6 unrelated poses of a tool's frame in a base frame.
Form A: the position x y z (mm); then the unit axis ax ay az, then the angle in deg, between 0 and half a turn.
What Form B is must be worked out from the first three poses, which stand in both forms.
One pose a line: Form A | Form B
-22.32, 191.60, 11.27, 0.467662, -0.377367, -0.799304, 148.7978 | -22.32, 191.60, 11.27, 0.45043, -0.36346, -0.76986, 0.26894
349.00, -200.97, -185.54, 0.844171, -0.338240, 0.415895, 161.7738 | 349.00, -200.97, -185.54, 0.83352, -0.33397, 0.41065, 0.15838
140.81, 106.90, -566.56, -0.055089, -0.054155, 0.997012, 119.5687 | 140.81, 106.90, -566.56, -0.04760, -0.04680, 0.86156, 0.50326
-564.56, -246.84, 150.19, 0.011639, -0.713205, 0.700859, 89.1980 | -564.56, -246.84, 150.19, 0.00817, -0.50077, 0.49210, 0.71204
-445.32, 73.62, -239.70, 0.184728, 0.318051, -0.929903, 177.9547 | -445.32, 73.62, -239.70, 0.18470, 0.31800, -0.92975, 0.01785
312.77, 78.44, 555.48, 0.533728, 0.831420, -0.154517, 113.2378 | 312.77, 78.44, 555.48, 0.44568, 0.69426, -0.12903, 0.55021
